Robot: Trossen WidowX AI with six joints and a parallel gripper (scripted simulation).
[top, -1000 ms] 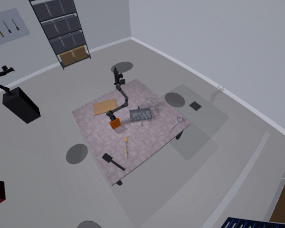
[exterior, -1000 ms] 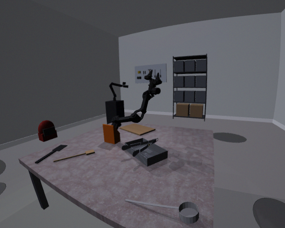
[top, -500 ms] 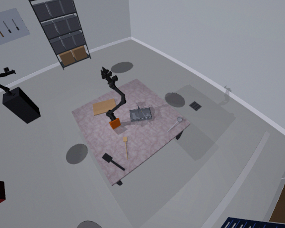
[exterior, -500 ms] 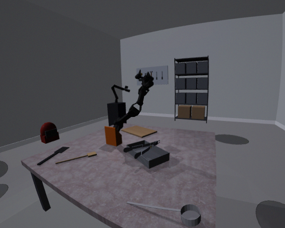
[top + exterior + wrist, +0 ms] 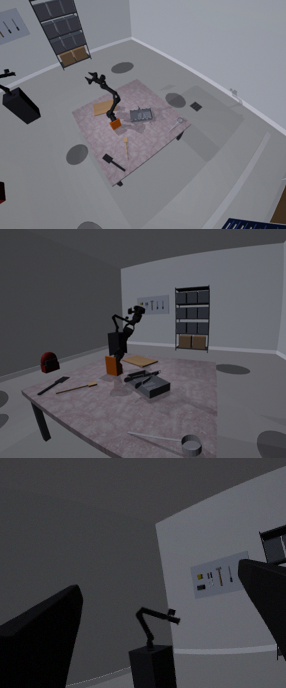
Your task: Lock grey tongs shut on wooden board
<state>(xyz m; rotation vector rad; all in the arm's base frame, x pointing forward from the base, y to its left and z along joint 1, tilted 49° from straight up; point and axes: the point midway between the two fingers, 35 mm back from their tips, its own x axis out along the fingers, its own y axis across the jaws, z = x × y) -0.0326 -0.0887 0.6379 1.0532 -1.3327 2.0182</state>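
Right now my gripper tip is 59 cm above the grey roasting tin, 55 cm to the left of it and 40 cm short of it. From my gripper tip the other things lie so: wooden board 61 cm below, 6 cm to the right, 6 cm ahead; black spatula 87 cm to the right, 61 cm below, 28 cm behind.
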